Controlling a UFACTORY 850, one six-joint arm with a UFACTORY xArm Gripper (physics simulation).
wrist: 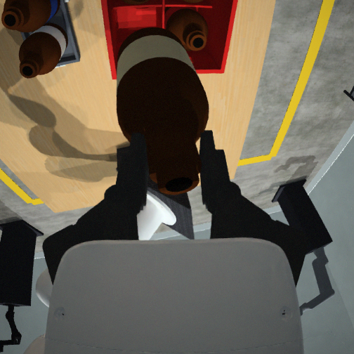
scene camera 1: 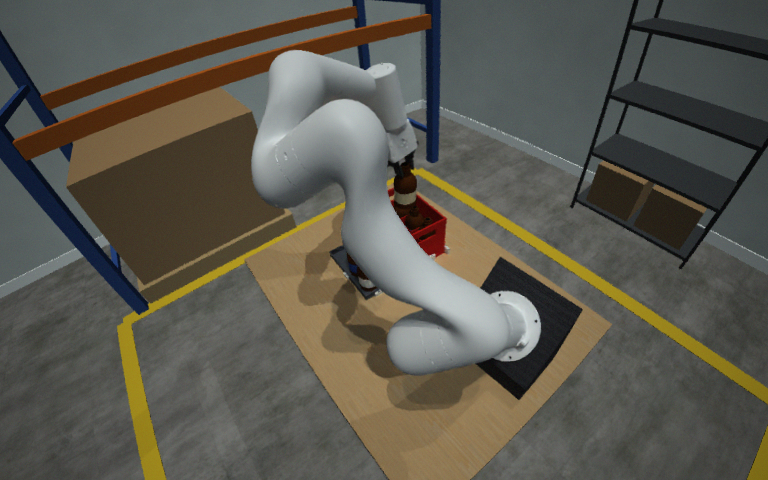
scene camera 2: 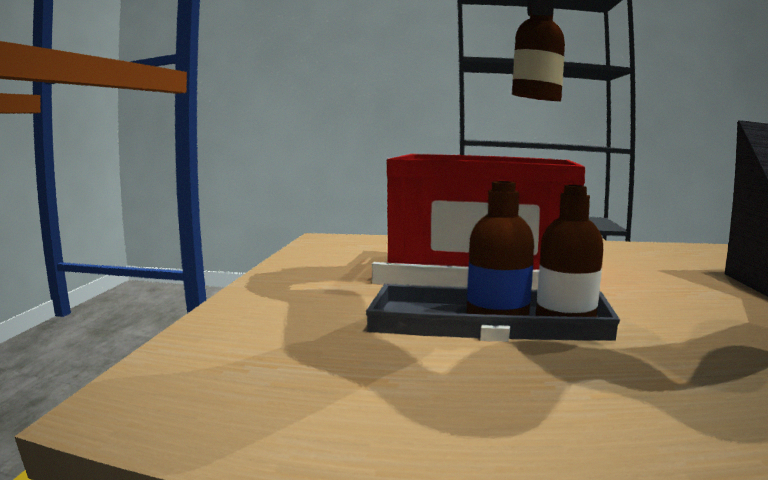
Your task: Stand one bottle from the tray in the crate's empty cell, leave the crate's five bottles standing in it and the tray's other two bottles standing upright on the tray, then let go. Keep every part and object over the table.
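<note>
My gripper [scene camera 1: 404,166] [wrist: 172,146] is shut on the neck of a brown bottle with a cream label [scene camera 1: 404,189] [scene camera 2: 538,62] [wrist: 162,95]. The bottle hangs above the red crate [scene camera 1: 434,243] [scene camera 2: 410,209] [wrist: 230,37], slightly tilted in the scene camera 2 view. In the wrist view it covers part of the crate's near end, beside a standing crate bottle [wrist: 186,27]. The other crate bottles are mostly hidden. A blue-label bottle [scene camera 2: 500,254] and a white-label bottle [scene camera 2: 569,254] [wrist: 44,50] stand upright on the dark tray [scene camera 2: 424,325] [wrist: 73,45].
The wooden table [scene camera 1: 436,424] [scene camera 2: 226,407] carries the crate, the tray and the arm's black base block [scene camera 1: 557,316]. A white strip [scene camera 2: 413,273] lies between crate and tray. A blue and orange rack [scene camera 1: 433,84] and a dark shelf unit [scene camera 1: 679,144] stand beyond the table.
</note>
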